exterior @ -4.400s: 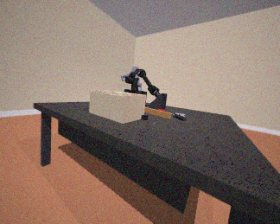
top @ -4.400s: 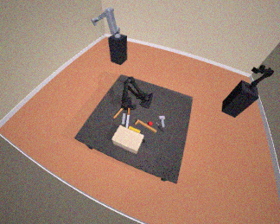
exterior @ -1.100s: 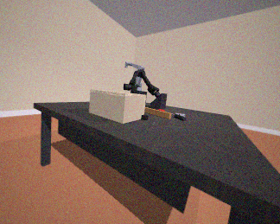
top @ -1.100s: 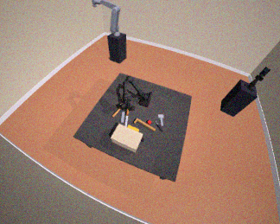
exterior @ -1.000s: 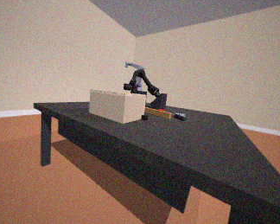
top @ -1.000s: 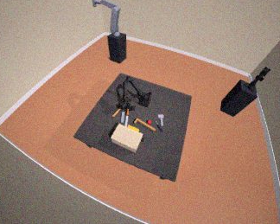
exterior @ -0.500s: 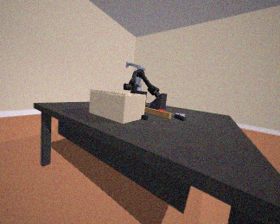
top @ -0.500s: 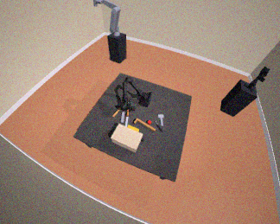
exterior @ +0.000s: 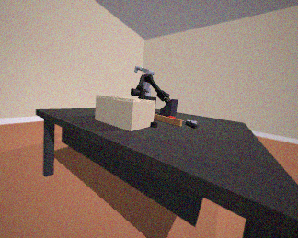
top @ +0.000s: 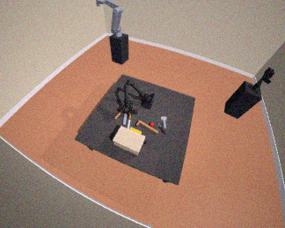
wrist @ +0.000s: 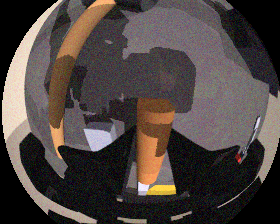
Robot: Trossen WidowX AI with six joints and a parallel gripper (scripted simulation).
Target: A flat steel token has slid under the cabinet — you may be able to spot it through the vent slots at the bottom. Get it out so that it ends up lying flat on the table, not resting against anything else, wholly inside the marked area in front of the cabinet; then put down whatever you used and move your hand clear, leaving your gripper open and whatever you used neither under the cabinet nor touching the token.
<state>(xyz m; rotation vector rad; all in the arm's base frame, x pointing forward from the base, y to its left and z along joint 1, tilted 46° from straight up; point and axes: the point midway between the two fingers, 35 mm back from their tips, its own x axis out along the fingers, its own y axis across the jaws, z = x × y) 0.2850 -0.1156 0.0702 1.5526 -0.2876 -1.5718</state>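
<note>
My gripper tip is 10 cm short of the grey bar and 2 cm to the left of it. From my gripper tip the other things lie so: steel token: 37 cm ahead, 23 cm to the left, 1 cm below; then small red piece: 32 cm to the left, 1 cm behind, 1 cm above.
</note>
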